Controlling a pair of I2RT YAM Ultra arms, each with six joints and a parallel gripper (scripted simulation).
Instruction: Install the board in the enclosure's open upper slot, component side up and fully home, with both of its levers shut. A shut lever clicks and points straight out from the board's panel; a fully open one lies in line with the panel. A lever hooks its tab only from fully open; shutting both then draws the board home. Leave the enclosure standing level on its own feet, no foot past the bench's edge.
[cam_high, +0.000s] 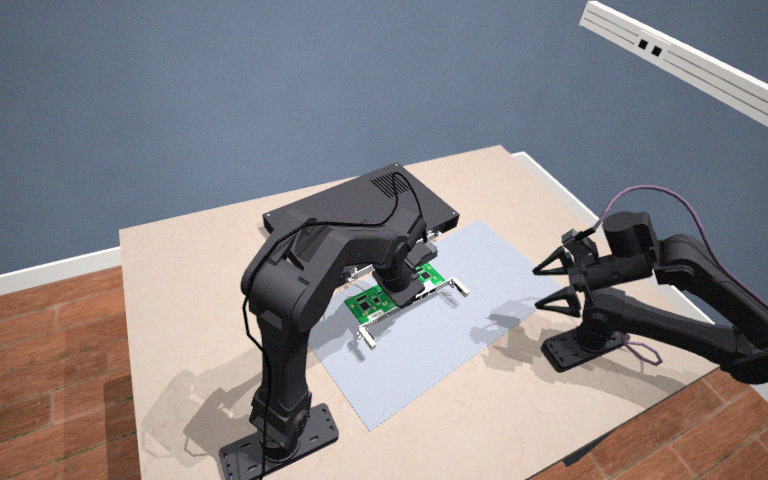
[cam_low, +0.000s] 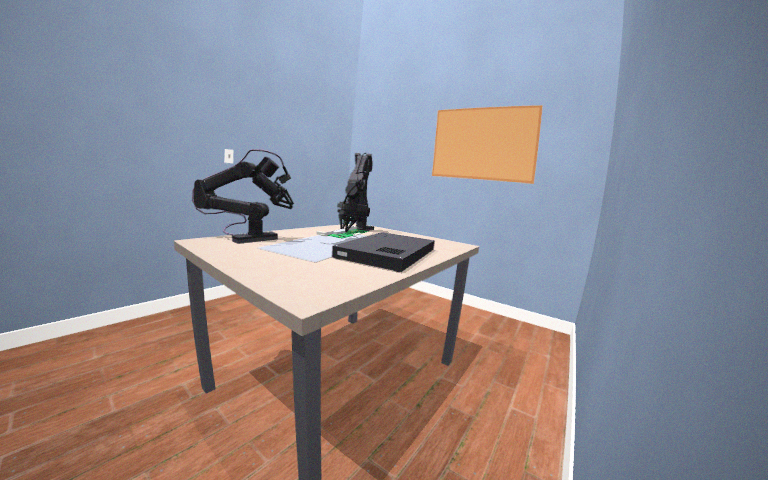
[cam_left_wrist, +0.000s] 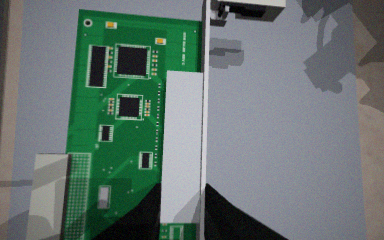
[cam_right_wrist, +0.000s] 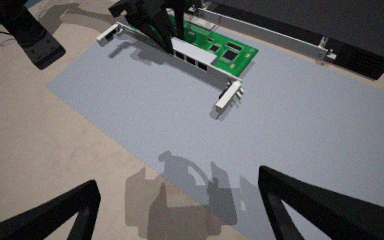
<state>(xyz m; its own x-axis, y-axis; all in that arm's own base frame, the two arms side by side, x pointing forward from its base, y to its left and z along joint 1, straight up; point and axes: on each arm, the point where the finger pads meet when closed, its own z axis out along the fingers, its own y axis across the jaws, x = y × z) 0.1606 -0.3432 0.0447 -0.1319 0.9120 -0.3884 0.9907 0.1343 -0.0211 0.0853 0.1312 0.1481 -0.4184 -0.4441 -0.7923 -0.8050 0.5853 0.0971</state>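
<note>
The mat is 8 cm to the right of my left hand and 6 cm below it. Also, from my left hand: black enclosure 26 cm ahead, 2 cm below.
</note>
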